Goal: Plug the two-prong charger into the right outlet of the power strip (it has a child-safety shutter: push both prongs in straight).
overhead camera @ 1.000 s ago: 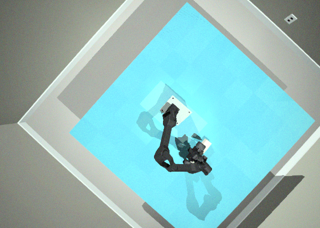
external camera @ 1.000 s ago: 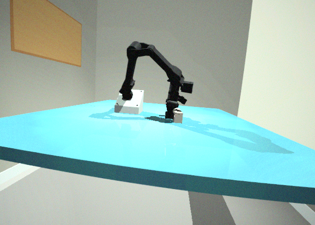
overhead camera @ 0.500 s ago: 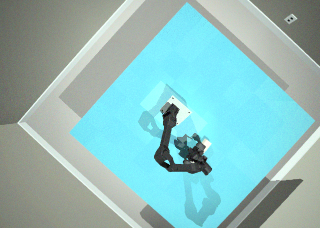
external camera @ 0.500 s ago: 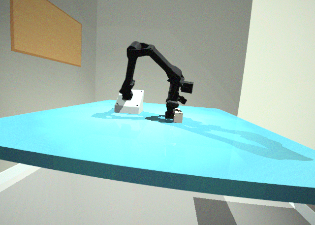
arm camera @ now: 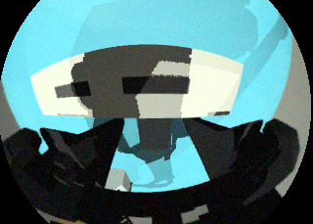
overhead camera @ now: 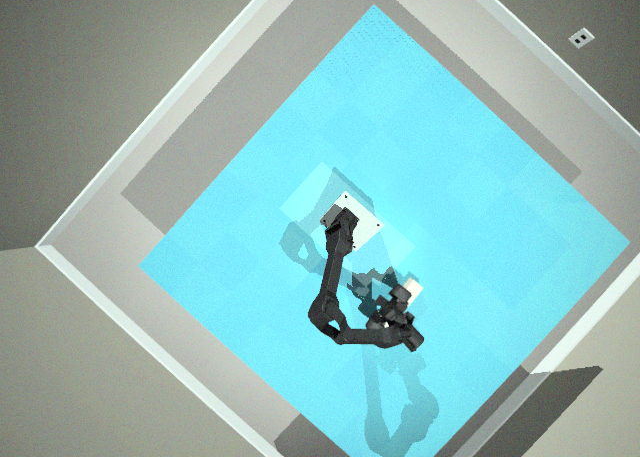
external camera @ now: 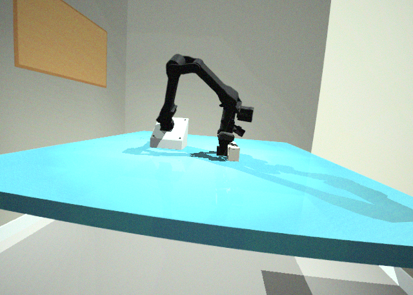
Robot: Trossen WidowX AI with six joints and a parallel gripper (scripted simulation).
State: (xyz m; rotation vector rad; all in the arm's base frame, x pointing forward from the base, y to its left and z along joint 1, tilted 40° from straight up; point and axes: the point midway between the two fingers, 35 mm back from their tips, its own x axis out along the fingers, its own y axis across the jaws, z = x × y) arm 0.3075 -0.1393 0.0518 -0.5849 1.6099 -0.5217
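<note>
Now: the dark charger 2 cm ahead of my gripper tip and 1 cm above it.
</note>
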